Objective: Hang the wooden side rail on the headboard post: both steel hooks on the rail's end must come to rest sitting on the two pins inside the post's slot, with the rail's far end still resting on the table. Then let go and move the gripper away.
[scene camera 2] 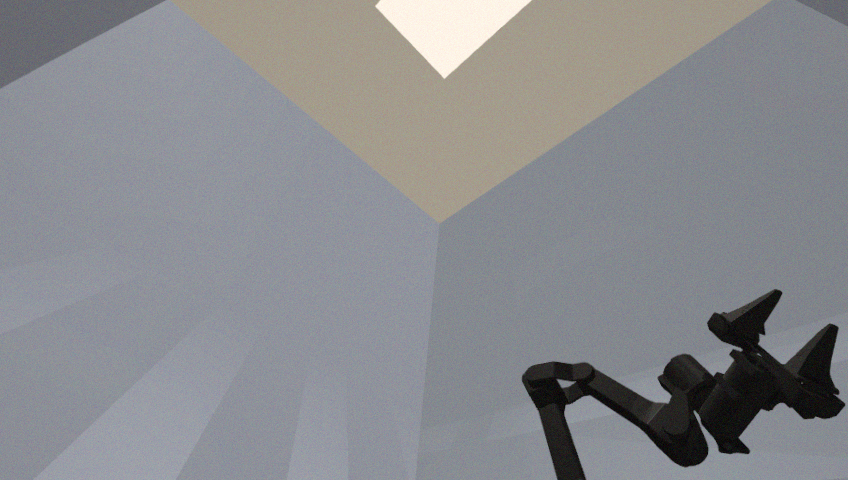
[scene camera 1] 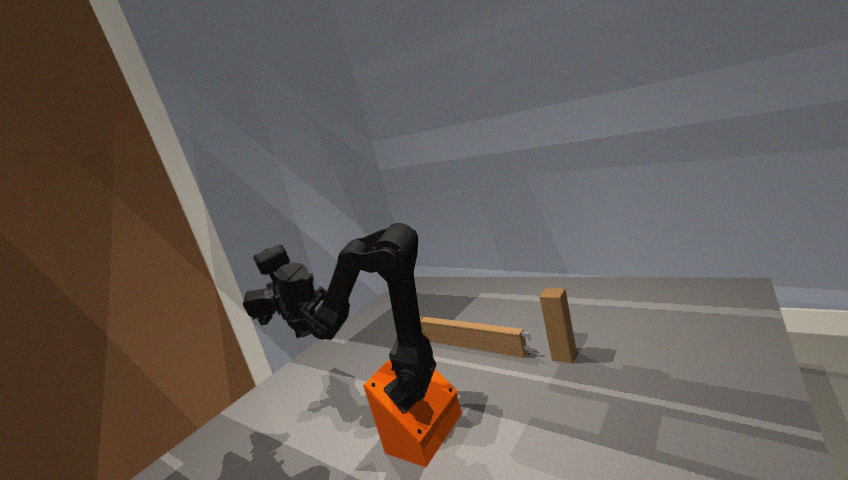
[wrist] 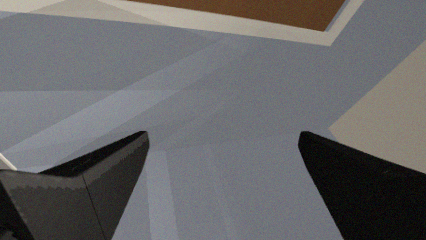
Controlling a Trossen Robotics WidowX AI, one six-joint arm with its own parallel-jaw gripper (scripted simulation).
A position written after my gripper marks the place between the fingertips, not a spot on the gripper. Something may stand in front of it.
my gripper: scene camera 2 804, 306; scene camera 1 272, 264; wrist 223, 138
wooden side rail: scene camera 1 510, 341; not seen in scene camera 2 (out of frame); not seen in the wrist view (out of frame)
